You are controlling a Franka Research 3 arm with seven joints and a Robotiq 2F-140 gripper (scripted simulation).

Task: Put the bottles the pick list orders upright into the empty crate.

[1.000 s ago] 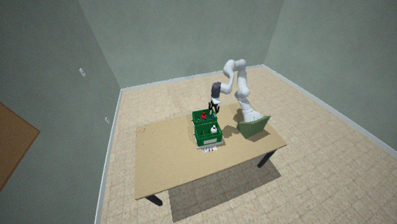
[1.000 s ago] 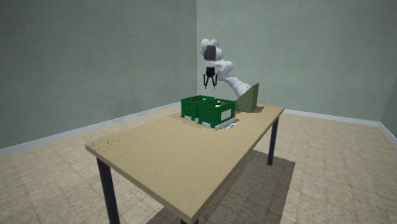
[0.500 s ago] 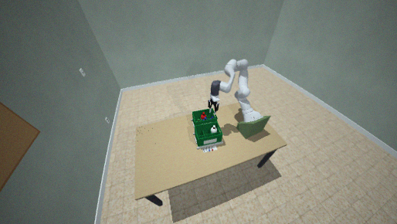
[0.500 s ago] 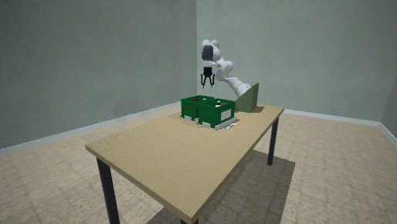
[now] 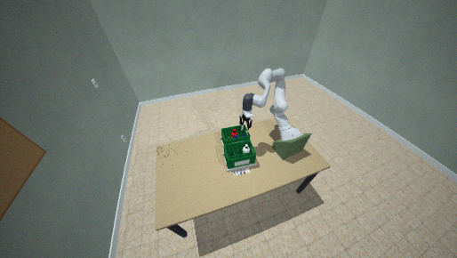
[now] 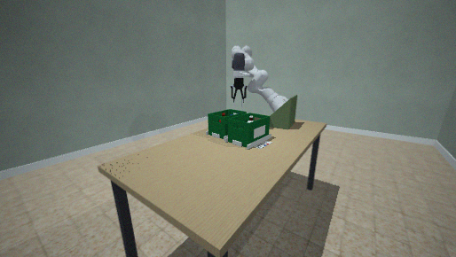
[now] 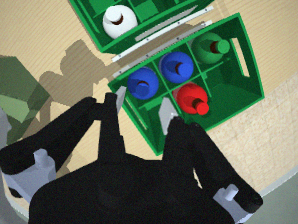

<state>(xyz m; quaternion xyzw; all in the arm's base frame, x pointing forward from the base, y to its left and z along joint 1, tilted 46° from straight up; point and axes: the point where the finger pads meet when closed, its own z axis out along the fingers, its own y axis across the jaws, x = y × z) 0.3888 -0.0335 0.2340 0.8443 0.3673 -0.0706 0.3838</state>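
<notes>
My hand is 160 mm above the blue-capped bottle. From my hand the other things lie so: red-labelled bottle 80 mm ahead, 90 mm to the right, 160 mm below; then white-capped bottle 30 mm ahead, 150 mm to the left, 160 mm below; then green-capped bottle 170 mm ahead, 160 mm below.
</notes>
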